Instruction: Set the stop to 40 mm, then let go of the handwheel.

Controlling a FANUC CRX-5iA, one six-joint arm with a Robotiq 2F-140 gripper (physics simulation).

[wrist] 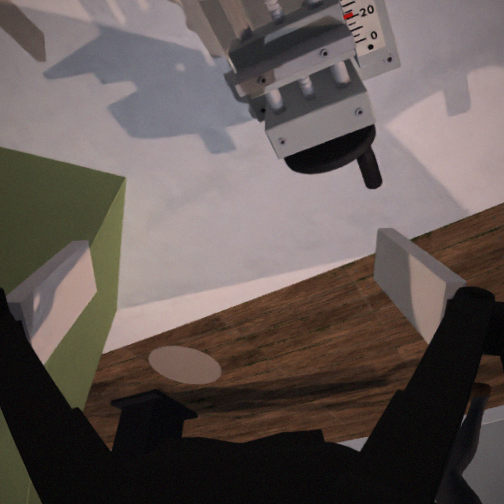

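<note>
The stop mechanism (pixel 305 85) is a grey block assembly with rods at the top middle of the wrist view. Its black handwheel (pixel 332 155) hangs at the near end, with a black crank handle (pixel 370 170) sticking out to the lower right. A white scale (pixel 367 27) beside it shows marks 0 and 20, and a red pointer (pixel 349 16) sits just above the 20 mark. My gripper (pixel 240 295) is open and empty, its two grey pads wide apart, well short of the handwheel.
A green block (pixel 55 250) stands at the left, right behind my left finger pad. A brown wooden surface (pixel 310 350) with a pale round disc (pixel 185 365) lies below. A pale grey surface lies under the mechanism.
</note>
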